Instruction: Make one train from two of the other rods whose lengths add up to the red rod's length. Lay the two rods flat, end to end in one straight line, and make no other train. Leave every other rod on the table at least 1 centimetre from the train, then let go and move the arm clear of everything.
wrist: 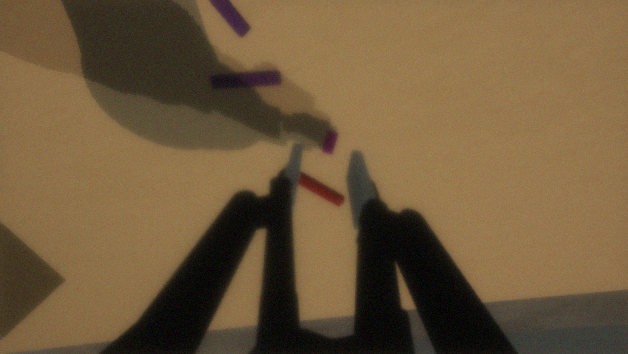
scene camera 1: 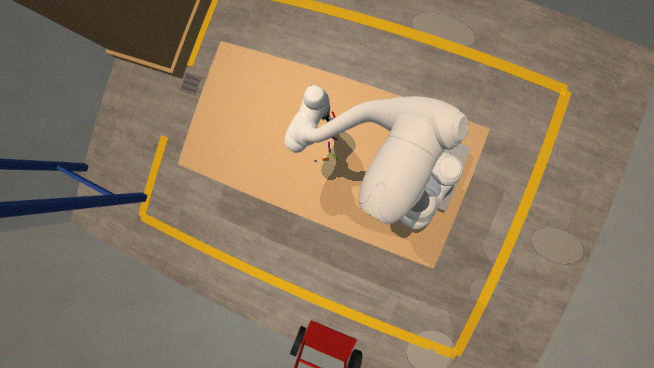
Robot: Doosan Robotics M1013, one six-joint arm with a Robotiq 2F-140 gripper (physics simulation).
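Frame: origin at the arm's base, x left, y down, z back, level; metres.
Where they show: gripper, fingertip midpoint: (wrist: 325, 161) (scene camera 1: 327, 121).
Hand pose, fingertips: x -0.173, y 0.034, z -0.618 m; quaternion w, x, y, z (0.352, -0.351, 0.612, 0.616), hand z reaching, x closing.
Observation:
After its pixels a point has its place.
My gripper (scene camera 1: 328, 118) {x -0.173, y 0.034, z -0.618 m} (wrist: 325, 161) {x -0.173, y 0.034, z -0.618 m} is partly open, with its fingers apart and nothing held. It points down over the short magenta rod (wrist: 330, 142) {x -0.172, y 0.071, z -0.623 m}, which shows between the fingertips in the wrist view. The red rod (scene camera 1: 334, 115) {x -0.222, y 0.071, z -0.589 m} (wrist: 321, 190) {x -0.220, y 0.071, z -0.594 m} lies close by, one end partly behind a finger in the wrist view. A purple rod (scene camera 1: 334, 138) {x -0.086, y 0.071, z -0.563 m} (wrist: 256, 79) {x -0.094, y 0.071, z -0.586 m} lies apart from them, and a second purple rod (scene camera 1: 329, 147) {x -0.027, y 0.072, z -0.583 m} (wrist: 232, 17) {x -0.048, y 0.071, z -0.592 m} is beyond it, cut by the wrist view's edge. A green rod (scene camera 1: 335, 157) {x 0.025, y 0.072, z -0.536 m}, an orange rod (scene camera 1: 325, 159) {x 0.048, y 0.071, z -0.593 m} and a tiny blue rod (scene camera 1: 315, 161) {x 0.070, y 0.071, z -0.651 m} lie farther along.
The arm (scene camera 1: 415, 150) {x 0.043, y -0.783, z -0.280 m} reaches across the tan table (scene camera 1: 250, 110) {x -0.179, y 0.082, z -1.133 m} from the right and casts shadows over some rods. A grey base plate (scene camera 1: 462, 152) {x -0.125, y 0.002, z 0.156 m} shows partly beneath the arm. A red cart (scene camera 1: 330, 341) and blue bars (scene camera 1: 75, 204) stand off the table.

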